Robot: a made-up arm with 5 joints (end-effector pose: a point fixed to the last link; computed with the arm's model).
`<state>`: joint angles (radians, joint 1 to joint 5).
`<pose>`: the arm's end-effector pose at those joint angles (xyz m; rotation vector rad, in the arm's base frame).
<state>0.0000 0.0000 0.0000 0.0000 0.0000</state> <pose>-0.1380 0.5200 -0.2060 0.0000 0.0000 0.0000</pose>
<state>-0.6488 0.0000 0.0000 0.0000 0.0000</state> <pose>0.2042 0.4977 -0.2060 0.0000 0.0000 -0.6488</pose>
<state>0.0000 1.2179 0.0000 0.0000 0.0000</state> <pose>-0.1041 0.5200 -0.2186 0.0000 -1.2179 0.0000</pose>
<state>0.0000 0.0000 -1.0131 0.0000 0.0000</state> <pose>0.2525 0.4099 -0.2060 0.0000 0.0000 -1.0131</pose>
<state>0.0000 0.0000 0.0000 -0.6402 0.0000</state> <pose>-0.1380 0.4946 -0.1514 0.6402 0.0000 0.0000</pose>
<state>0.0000 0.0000 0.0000 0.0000 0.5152</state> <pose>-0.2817 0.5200 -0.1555 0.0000 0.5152 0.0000</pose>
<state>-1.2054 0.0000 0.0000 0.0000 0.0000</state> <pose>0.4364 0.3147 -0.2060 0.0000 0.0000 -1.2054</pose>
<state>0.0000 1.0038 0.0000 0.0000 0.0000</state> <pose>-0.1108 0.5200 -0.2196 0.0000 -1.0038 0.0000</pose>
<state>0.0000 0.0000 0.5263 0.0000 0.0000</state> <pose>-0.3295 0.4167 -0.2060 0.0000 0.0000 0.5263</pose>
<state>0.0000 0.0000 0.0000 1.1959 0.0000</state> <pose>-0.1380 0.4700 -0.3014 -1.1959 0.0000 0.0000</pose>
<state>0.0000 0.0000 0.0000 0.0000 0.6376</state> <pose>-0.3107 0.5200 -0.1332 0.0000 0.6376 0.0000</pose>
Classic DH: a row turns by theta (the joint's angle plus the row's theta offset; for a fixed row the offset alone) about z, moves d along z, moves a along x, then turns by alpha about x. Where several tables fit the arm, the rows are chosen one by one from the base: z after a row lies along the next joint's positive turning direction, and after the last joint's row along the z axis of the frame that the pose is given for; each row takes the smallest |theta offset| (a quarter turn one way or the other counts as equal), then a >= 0, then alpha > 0; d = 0 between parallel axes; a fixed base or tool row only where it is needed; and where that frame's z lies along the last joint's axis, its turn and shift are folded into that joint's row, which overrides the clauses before.
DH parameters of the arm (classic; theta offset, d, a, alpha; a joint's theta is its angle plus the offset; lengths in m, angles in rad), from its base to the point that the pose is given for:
joint 1: 0 -0.188 -0.112 1.5708
joint 2: 0 -0.113 0.07 -1.5708
joint 3: 1.5708 -0.029 0.312 -1.5708
joint 4: -1.5708 0.072 0.309 -1.5708
joint 5: -1.5708 0.095 0.024 -1.5708
tool (fixed): 3.1416 -0.298 0 0

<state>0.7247 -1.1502 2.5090 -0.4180 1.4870</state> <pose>0.3953 -0.0870 -0.2584 0.5177 -0.7186 -2.0560</pose>
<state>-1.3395 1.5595 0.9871 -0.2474 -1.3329</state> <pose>0.3981 0.4188 -0.2921 -1.2257 -1.7683 0.6802</pose>
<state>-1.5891 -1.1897 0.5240 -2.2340 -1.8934</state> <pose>0.1852 0.1787 -0.5201 -0.3994 0.1292 2.5351</pose>
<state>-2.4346 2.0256 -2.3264 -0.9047 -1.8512</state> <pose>0.1971 0.3045 -0.3283 0.1887 0.6031 -0.3930</pose>
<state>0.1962 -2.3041 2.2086 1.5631 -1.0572</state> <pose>0.0662 -0.0035 0.1913 1.6080 -0.5975 0.7085</pose>
